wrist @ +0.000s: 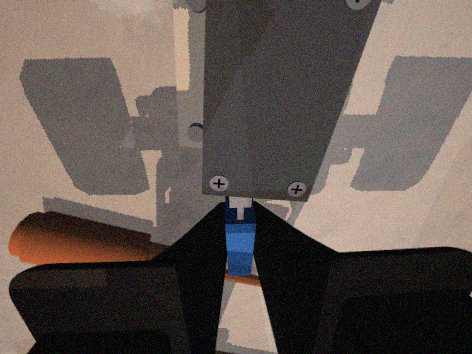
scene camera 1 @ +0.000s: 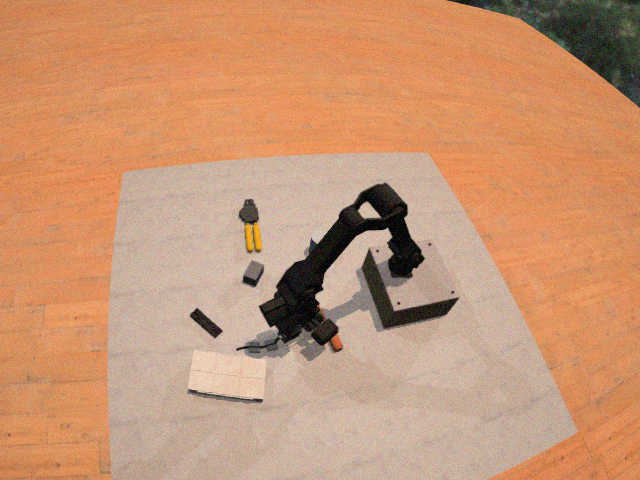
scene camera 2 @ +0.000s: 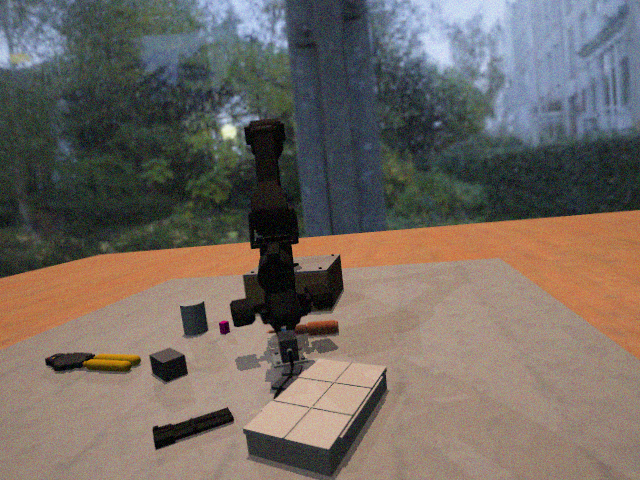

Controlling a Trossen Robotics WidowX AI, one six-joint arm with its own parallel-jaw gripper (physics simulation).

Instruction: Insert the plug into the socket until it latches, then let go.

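Places are measured from the arm's base along level axes (x ahead, y left, z up), in metres.
Where they show: gripper, fingertip midpoint: (wrist: 237, 209) (scene camera 1: 307, 324); arm's base at its link origin: (scene camera 1: 400, 268).
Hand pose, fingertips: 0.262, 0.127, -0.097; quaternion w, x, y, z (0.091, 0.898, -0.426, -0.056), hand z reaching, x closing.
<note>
Things, the pixels of their centre, and the offset from my fingertips, as dx, dy, dz. "spot": a spot on its surface instead.
- blue plug at the middle of its body: (wrist: 239, 223) (scene camera 2: 285, 336) +0.003, +0.002, +0.013
- socket at the middle of its body: (wrist: 263, 75) (scene camera 2: 288, 347) (scene camera 1: 288, 333) +0.056, +0.036, +0.015
- orange-handled screwdriver at the middle of its body: (wrist: 166, 262) (scene camera 2: 302, 329) (scene camera 1: 328, 326) -0.055, +0.011, +0.006
- tiled box at the middle of its body: (scene camera 2: 324, 406) (scene camera 1: 227, 376) +0.214, +0.165, +0.010
- black bar at the middle of its body: (scene camera 2: 193, 424) (scene camera 1: 205, 322) +0.280, +0.005, +0.000
- grey block at the middle of its body: (scene camera 2: 168, 364) (scene camera 1: 253, 273) +0.149, -0.159, +0.010
- yellow-handled pliers at a spot on its surface: (scene camera 2: 108, 365) (scene camera 1: 246, 240) spot: +0.176, -0.285, +0.007
The blue plug (wrist: 240, 242) (scene camera 2: 283, 329) has a metal front part. My gripper (wrist: 237, 209) (scene camera 2: 282, 333) is shut on it, one dark finger on each side. The socket (wrist: 272, 100) (scene camera 2: 288, 348) is a dark grey block with cross-head screws, on a pale base plate, with a black cable at its far end. In the wrist view the plug's metal front meets the socket's near edge and its nose is hidden there; how deep it sits cannot be told. In scene camera 1 the arm hides most of the socket and the plug.
An orange-handled screwdriver (scene camera 1: 336, 341) (scene camera 2: 320, 327) (wrist: 85, 237) lies beside and below the gripper. A tiled box (scene camera 1: 227, 375) (scene camera 2: 315, 403) stands near the cable. A black bar (scene camera 1: 206, 322) (scene camera 2: 193, 427), a grey block (scene camera 1: 253, 272) (scene camera 2: 168, 364) and yellow-handled pliers (scene camera 1: 249, 237) (scene camera 2: 108, 365) lie farther off.
</note>
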